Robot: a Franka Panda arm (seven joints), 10 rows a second.
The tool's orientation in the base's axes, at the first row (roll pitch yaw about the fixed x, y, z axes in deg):
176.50, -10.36, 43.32
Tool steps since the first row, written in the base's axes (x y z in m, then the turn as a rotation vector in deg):
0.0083, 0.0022, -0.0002, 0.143, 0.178, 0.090
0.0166, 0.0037, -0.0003, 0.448, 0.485, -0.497
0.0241, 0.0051, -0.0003, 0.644, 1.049, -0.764
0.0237, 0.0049, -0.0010, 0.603, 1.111, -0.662
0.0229, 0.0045, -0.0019, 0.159, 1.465, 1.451
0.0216, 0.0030, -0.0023, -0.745, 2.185, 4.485
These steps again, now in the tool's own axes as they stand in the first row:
0.0074, 0.0040, 0.0018, 0.239, -0.028, -0.050
0.0143, 0.0085, 0.0034, 0.559, -0.082, 0.603
0.0206, 0.0126, 0.0049, 1.031, -0.380, 0.944
0.0201, 0.0124, 0.0055, 1.062, -0.447, 0.841
0.0191, 0.0121, 0.0062, 1.363, -0.880, -1.282
0.0171, 0.0123, 0.0062, 1.748, -1.838, -4.360

